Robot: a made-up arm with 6 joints.
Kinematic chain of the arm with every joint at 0, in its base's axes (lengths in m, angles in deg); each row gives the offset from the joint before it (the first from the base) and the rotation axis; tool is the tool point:
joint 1: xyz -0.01 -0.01 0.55 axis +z
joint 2: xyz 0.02 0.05 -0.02 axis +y
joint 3: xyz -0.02 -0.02 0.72 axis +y
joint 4: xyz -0.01 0 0.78 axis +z
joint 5: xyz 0 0.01 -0.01 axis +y
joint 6: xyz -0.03 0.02 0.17 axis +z
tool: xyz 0.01 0 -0.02
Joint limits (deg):
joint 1: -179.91..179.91
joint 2: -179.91..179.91
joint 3: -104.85..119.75
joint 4: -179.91..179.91
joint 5: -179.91..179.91
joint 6: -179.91..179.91
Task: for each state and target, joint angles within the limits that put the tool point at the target. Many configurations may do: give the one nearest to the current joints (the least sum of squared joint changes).
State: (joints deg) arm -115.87 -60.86 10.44 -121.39 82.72 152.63
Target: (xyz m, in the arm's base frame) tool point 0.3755 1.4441 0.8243
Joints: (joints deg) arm -109.05 -77.08 1.77 -122.63 83.28 152.68
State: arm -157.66 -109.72 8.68 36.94 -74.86 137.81
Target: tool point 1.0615 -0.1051 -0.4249
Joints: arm -179.91 -119.49 -9.84 -11.71 -88.57 136.11
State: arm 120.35 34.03 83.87 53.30 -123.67 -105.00
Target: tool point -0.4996 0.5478 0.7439
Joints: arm 133.56 22.97 118.61 55.44 -133.45 -105.51
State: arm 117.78 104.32 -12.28 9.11 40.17 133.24
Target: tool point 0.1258 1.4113 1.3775
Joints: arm 81.73 63.17 -6.77 8.78 22.50 135.40
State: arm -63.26 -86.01 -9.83 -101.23 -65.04 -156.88
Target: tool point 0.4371 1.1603 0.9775
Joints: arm -103.36 -91.83 39.20 -107.64 -90.58 -157.98
